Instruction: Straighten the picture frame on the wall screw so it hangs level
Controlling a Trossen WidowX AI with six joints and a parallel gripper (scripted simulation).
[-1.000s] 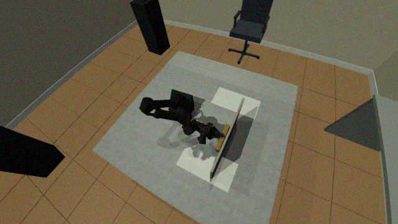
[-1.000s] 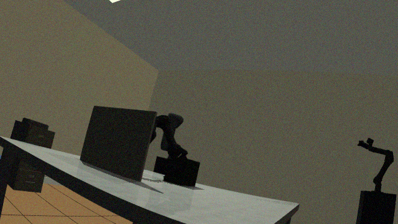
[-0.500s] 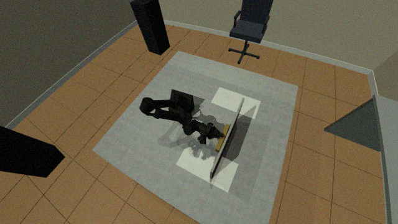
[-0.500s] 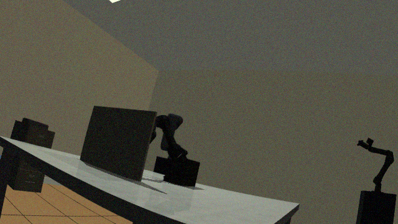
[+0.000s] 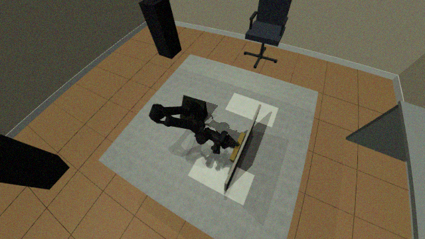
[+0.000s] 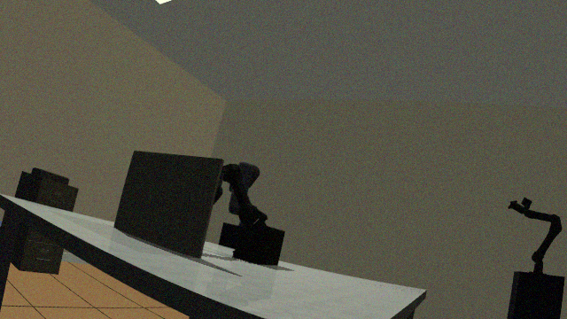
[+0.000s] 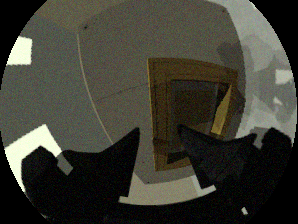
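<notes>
Right now the picture frame is 5 cm below my gripper tip, 1 cm to the left of it and 1 cm ahead of it. From my gripper tip the other things lie so: thin upright wall panel 6 cm below, 2 cm to the left, 2 cm ahead.
</notes>
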